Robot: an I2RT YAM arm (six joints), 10 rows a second.
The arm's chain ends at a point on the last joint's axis. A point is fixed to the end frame.
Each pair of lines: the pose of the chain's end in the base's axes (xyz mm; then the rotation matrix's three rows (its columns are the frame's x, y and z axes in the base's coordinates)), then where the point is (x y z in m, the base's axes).
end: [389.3 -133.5 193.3], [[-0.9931 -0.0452 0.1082], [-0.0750 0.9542 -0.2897], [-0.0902 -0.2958 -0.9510]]
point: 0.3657 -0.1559 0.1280
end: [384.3 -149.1 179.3], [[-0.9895 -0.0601 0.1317], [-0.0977 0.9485 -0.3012], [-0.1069 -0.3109 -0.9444]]
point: 0.3624 -0.1730 0.1140
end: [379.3 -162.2 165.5], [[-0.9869 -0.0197 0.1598], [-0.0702 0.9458 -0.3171], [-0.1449 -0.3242 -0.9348]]
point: 0.3593 -0.1863 0.0996
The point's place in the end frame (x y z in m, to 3 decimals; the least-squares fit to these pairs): 0.031 -0.001 0.066
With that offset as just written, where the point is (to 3 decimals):
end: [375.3 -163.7 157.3], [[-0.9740 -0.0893 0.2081], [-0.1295 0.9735 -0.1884], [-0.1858 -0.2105 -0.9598]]
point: 0.359 -0.181 0.088
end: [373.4 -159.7 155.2], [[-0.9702 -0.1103 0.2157], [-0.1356 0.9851 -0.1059], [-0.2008 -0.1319 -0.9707]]
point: 0.358 -0.172 0.085
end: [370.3 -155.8 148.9], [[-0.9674 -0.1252 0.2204], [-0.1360 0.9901 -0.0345], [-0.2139 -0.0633 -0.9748]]
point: 0.355 -0.163 0.078
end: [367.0 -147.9 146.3], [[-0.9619 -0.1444 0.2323], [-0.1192 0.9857 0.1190], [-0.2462 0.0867 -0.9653]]
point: 0.353 -0.145 0.075
